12 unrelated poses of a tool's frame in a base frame.
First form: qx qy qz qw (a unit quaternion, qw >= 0); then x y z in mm.
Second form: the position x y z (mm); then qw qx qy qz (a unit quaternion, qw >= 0). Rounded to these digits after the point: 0 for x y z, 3 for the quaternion.
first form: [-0.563, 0.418, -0.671, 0.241, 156, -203, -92]
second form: [156, -203, -92, 0.241, -0.563, 0.418, -0.671]
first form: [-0.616, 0.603, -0.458, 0.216, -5, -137, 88]
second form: [-5, -137, 88, 0.216, -0.616, 0.603, -0.458]
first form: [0.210, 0.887, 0.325, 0.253, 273, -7, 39]
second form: [273, -7, 39, 0.253, 0.210, 0.887, 0.325]
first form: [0.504, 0.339, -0.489, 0.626, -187, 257, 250]
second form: [-187, 257, 250, 0.626, 0.504, 0.339, -0.489]
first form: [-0.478, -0.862, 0.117, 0.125, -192, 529, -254]
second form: [-192, 529, -254, 0.125, -0.478, -0.862, 0.117]
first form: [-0.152, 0.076, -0.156, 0.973, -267, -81, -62]
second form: [-267, -81, -62, 0.973, -0.152, 0.076, -0.156]
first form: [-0.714, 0.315, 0.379, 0.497, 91, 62, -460]
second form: [91, 62, -460, 0.497, -0.714, 0.315, 0.379]
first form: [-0.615, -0.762, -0.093, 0.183, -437, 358, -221]
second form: [-437, 358, -221, 0.183, -0.615, -0.762, -0.093]
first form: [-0.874, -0.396, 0.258, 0.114, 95, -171, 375]
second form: [95, -171, 375, 0.114, -0.874, -0.396, 0.258]
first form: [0.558, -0.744, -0.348, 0.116, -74, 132, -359]
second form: [-74, 132, -359, 0.116, 0.558, -0.744, -0.348]
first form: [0.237, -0.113, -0.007, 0.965, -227, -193, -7]
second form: [-227, -193, -7, 0.965, 0.237, -0.113, -0.007]
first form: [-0.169, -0.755, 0.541, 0.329, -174, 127, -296]
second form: [-174, 127, -296, 0.329, -0.169, -0.755, 0.541]
